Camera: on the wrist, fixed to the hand. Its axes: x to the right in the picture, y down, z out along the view.
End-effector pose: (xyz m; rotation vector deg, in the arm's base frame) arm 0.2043 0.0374 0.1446 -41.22 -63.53 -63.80
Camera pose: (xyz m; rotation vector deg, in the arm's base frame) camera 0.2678 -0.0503 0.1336 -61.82 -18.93 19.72
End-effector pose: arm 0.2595 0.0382 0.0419 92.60 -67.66 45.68
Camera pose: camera 0.2394 0.1246 0.1050 27.66 -136.08 106.84
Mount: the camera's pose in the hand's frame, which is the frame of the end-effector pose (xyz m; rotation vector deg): 0.0211 0.0313 -0.1021 11.28 0.47 90.91
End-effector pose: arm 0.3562 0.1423 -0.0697 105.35 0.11 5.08
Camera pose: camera 0.3695 0.2332 -0.0114 91.36 -84.05 69.17
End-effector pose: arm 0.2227 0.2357 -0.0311 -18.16 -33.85 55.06
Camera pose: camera 0.2721 0.2708 -0.1215 -35.58 -6.91 143.89
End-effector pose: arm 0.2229 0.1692 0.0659 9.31 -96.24 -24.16
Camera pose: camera 0.3237 0.1723 0.1070 -55.98 -77.64 52.98
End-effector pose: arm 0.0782 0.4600 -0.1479 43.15 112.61 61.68
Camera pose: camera -0.0139 0.4477 -0.0912 -135.75 -63.16 -85.90
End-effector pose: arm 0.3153 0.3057 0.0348 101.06 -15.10 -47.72
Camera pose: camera 0.4039 0.3590 0.0688 66.01 -85.73 21.61
